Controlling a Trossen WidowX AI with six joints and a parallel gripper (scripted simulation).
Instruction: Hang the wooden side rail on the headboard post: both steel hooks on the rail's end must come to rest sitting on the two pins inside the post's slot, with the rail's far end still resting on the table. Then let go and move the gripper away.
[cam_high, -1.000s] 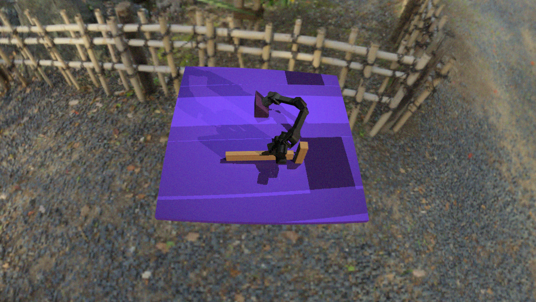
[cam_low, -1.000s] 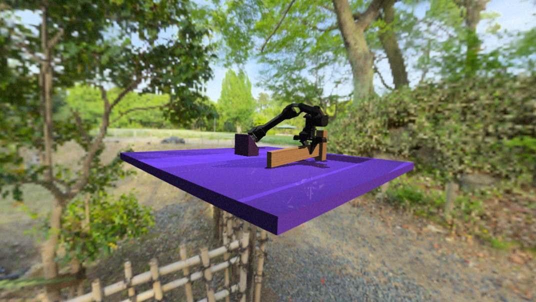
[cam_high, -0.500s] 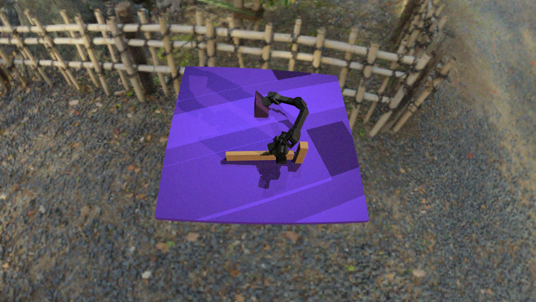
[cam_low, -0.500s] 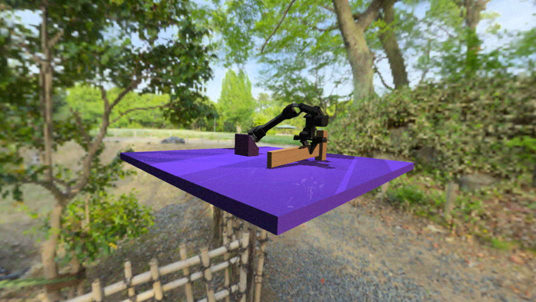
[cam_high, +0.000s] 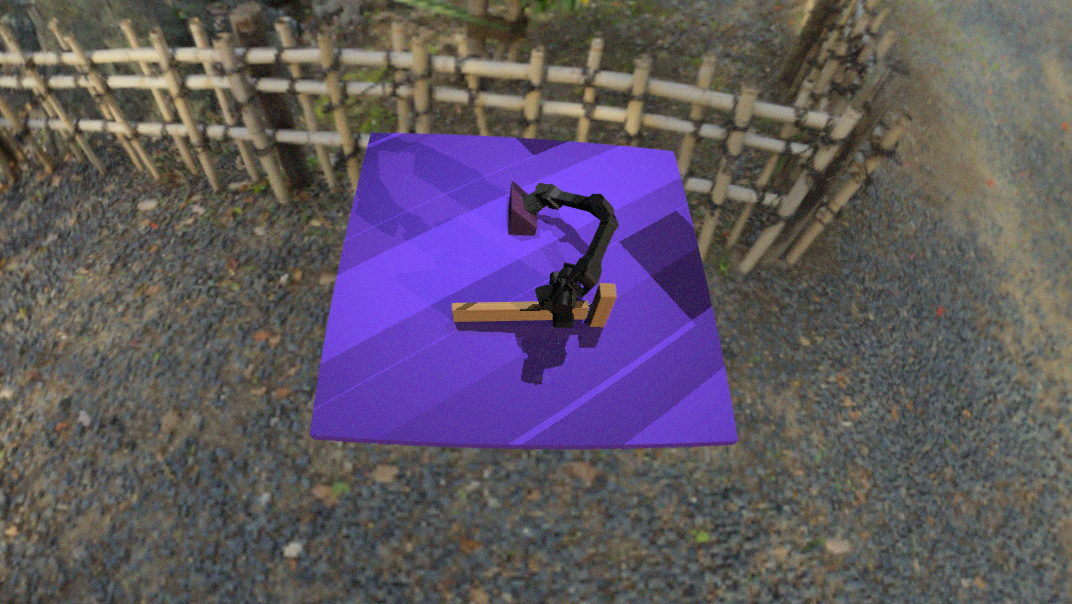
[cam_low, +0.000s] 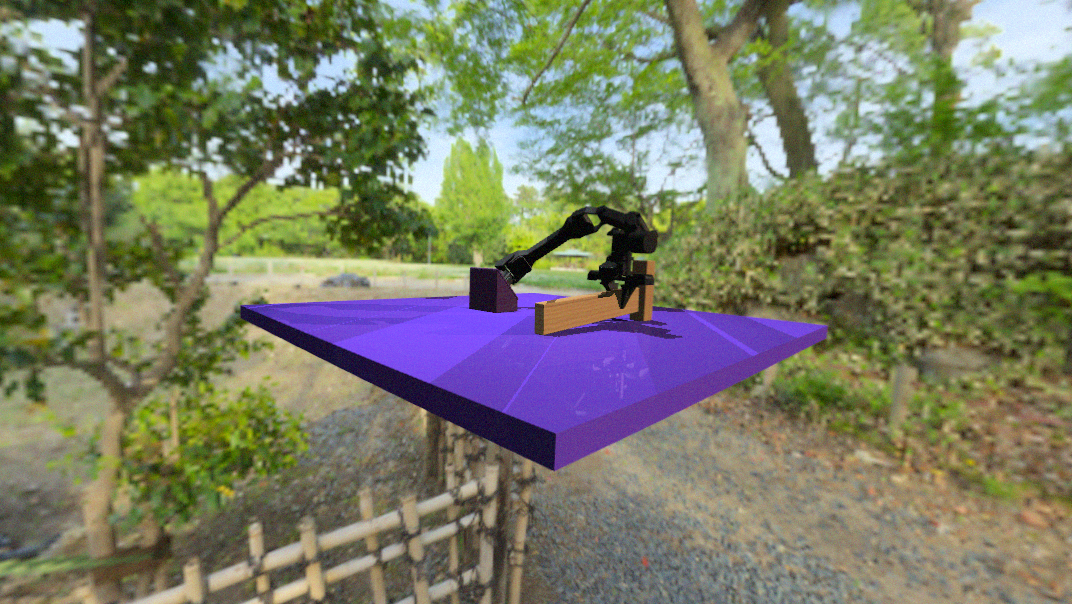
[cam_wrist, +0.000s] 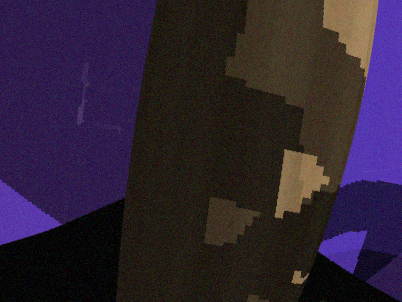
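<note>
Now: gripper tip 1 cm short of the wooden headboard post, 13 cm to the right of it and 4 cm below it.
</note>
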